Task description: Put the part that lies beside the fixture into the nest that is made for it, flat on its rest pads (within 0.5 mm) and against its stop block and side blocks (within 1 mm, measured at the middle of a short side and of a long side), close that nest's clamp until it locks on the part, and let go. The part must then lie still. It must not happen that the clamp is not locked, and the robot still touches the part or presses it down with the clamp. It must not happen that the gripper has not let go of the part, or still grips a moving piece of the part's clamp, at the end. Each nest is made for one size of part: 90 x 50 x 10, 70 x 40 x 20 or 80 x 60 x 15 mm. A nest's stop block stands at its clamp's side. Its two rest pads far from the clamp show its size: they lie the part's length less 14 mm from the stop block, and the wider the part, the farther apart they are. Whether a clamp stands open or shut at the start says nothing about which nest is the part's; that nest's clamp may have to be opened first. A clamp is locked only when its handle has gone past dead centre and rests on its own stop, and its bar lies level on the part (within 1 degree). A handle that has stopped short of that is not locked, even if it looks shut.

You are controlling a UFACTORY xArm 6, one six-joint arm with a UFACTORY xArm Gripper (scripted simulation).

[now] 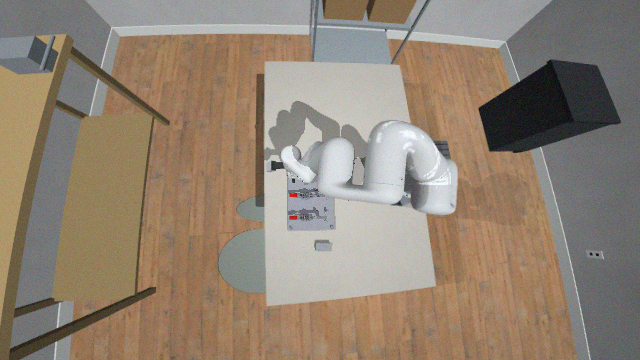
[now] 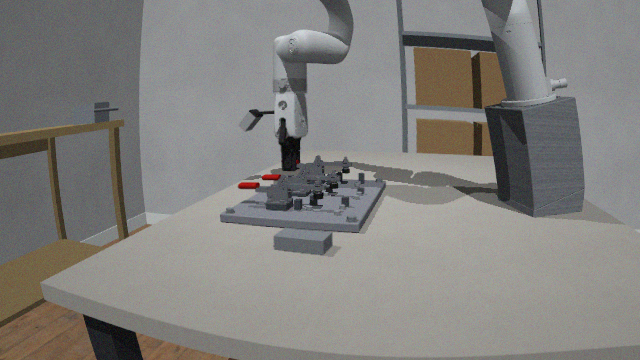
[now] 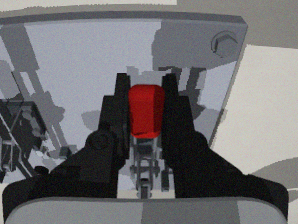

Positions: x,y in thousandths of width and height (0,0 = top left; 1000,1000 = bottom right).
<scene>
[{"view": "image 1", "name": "grey fixture plate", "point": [463,574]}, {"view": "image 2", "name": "my gripper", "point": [455,474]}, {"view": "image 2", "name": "grey part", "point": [451,665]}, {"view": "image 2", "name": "grey fixture plate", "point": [395,588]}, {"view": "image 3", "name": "my gripper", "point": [488,408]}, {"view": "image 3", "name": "grey fixture plate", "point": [223,288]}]
</scene>
